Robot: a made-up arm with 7 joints. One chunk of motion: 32 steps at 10 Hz.
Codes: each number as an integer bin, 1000 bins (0 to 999) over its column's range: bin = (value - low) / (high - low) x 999, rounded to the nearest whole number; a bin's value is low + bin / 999 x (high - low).
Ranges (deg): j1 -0.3..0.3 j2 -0.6..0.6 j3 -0.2..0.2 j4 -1..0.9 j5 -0.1..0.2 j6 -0.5..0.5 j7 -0.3..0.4
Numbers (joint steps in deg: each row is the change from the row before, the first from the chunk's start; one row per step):
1: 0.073 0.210 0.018 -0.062 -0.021 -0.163 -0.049
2: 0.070 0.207 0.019 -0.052 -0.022 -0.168 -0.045
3: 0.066 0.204 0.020 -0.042 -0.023 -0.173 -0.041
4: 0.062 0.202 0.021 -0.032 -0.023 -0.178 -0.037
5: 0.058 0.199 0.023 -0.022 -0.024 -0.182 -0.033
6: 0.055 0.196 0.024 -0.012 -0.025 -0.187 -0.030
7: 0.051 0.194 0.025 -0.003 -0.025 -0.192 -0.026
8: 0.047 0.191 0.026 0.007 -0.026 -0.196 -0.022
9: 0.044 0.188 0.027 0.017 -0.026 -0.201 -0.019
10: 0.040 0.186 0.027 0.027 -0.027 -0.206 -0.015
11: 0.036 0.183 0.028 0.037 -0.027 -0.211 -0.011
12: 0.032 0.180 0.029 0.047 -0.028 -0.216 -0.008
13: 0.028 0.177 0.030 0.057 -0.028 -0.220 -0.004
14: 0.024 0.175 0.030 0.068 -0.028 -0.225 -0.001
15: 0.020 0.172 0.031 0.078 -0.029 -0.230 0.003
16: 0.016 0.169 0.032 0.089 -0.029 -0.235 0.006
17: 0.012 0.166 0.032 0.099 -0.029 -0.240 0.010
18: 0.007 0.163 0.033 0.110 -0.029 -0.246 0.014
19: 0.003 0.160 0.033 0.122 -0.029 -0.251 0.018
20: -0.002 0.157 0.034 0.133 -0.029 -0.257 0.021
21: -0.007 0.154 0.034 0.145 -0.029 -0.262 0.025
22: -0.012 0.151 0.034 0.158 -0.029 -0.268 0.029
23: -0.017 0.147 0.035 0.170 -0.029 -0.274 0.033
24: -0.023 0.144 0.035 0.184 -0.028 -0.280 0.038
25: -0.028 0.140 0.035 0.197 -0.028 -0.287 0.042
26: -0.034 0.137 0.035 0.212 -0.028 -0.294 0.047
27: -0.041 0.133 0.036 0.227 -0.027 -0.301 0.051
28: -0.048 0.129 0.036 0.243 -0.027 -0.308 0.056
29: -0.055 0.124 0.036 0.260 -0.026 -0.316 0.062
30: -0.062 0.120 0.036 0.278 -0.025 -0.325 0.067
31: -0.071 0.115 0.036 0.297 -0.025 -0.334 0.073
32: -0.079 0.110 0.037 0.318 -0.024 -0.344 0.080
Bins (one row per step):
1: 621 674 544 493 263 337 358
2: 616 672 547 498 260 332 364
3: 609 669 549 504 256 327 370
4: 603 668 552 509 256 322 375
5: 596 665 557 514 253 318 381
6: 591 663 559 519 250 313 385
7: 584 661 562 524 250 308 391
8: 578 659 564 529 246 304 397
9: 573 656 567 535 246 299 401
10: 566 654 567 540 243 294 407
11: 559 652 569 545 243 289 412
12: 553 649 572 551 240 284 417
13: 546 647 574 556 240 280 422
14: 539 645 574 562 240 275 427
15: 533 643 577 567 236 270 432
16: 526 640 579 573 236 265 437
17: 519 638 579 578 236 260 442
18: 511 635 582 584 236 254 448
19: 504 633 582 590 236 249 454
20: 496 630 584 596 236 243 458
21: 488 628 584 602 236 238 464
22: 480 625 584 609 236 232 470
23: 471 622 587 615 236 226 475
24: 461 619 587 623 240 220 482
25: 453 616 587 629 240 213 488
26: 443 614 587 637 240 206 495
27: 431 610 589 645 243 199 501
28: 420 607 589 654 243 192 508
29: 408 603 589 662 246 184 517
30: 396 599 589 672 250 175 524
31: 381 595 589 682 250 166 532
32: 368 591 592 693 253 156 542

